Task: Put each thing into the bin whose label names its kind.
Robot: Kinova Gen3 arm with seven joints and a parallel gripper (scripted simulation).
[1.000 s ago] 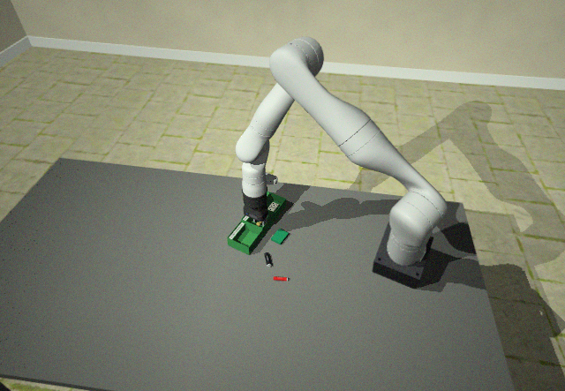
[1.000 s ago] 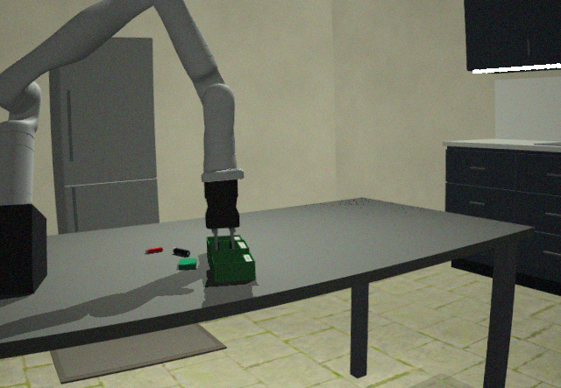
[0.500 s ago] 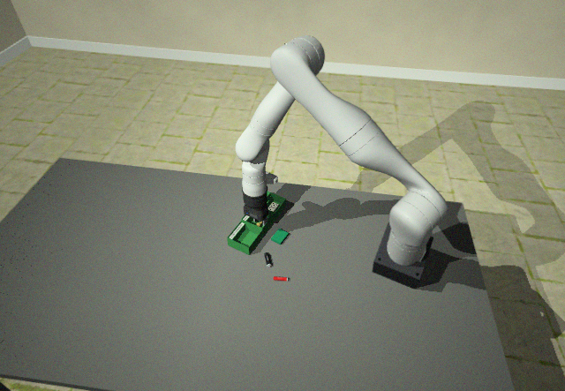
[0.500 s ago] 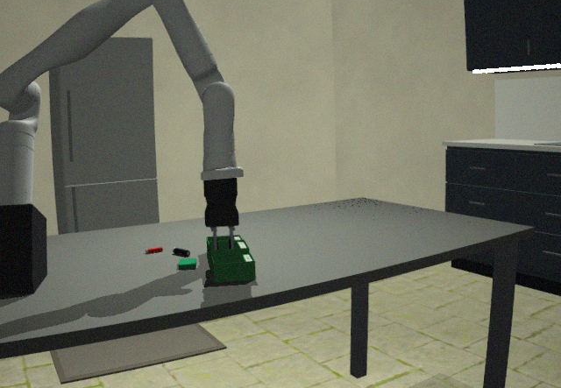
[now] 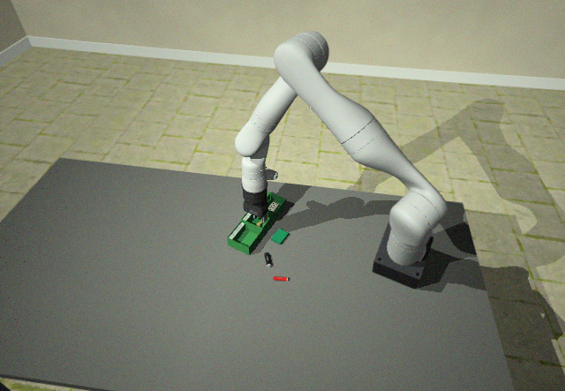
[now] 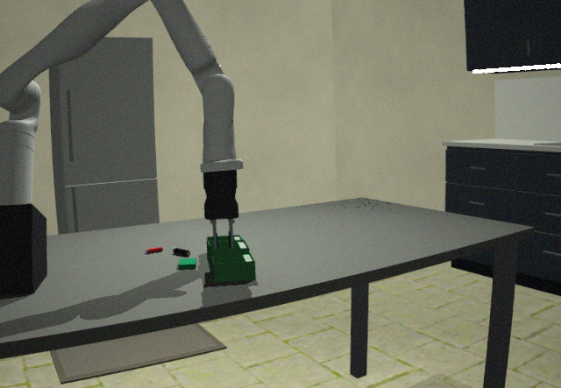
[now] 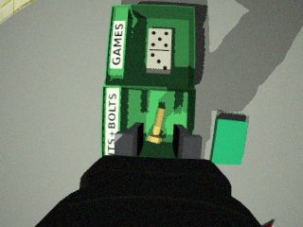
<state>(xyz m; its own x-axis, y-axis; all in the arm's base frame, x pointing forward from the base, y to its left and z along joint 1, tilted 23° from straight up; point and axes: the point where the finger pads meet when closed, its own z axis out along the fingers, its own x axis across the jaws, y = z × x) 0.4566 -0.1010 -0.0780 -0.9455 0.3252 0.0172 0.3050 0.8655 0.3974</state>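
My hand is 10 mm short of the green three-compartment bin and 30 mm above it. From my hand the other things lie so: green block: 80 mm behind, 40 mm to the left, 50 mm below; then white domino-like tile: 20 mm behind, 80 mm to the right, 40 mm below; then brass bolt: 40 mm below.
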